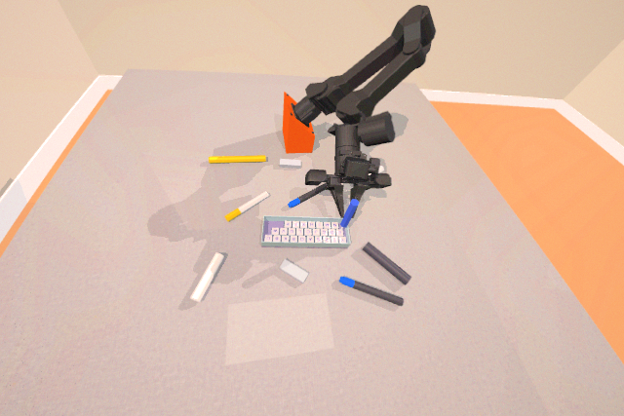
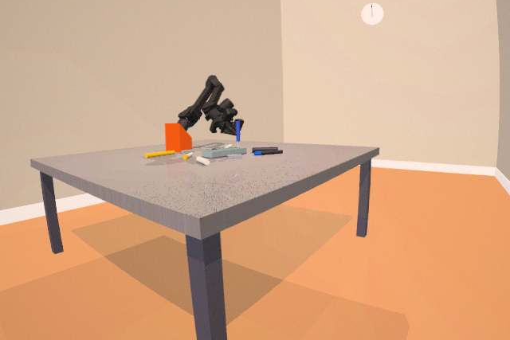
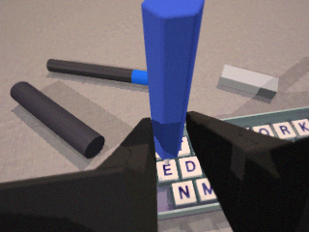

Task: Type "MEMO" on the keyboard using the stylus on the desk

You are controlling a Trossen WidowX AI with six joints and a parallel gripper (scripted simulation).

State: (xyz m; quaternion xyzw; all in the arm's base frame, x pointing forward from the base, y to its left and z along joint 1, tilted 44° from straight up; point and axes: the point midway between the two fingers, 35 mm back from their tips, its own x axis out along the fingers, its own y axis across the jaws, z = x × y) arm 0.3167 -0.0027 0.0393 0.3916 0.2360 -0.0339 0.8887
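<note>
My gripper tip is 60 mm short of the grey eraser, 130 mm to the left of it and 80 mm above it. From my gripper tip the other things lie so: white-and-yellow pen 120 mm behind, 220 mm to the right, 80 mm below; blue stylus 20 mm below; dark cylinder 100 mm ahead, 80 mm to the left, 70 mm below.
</note>
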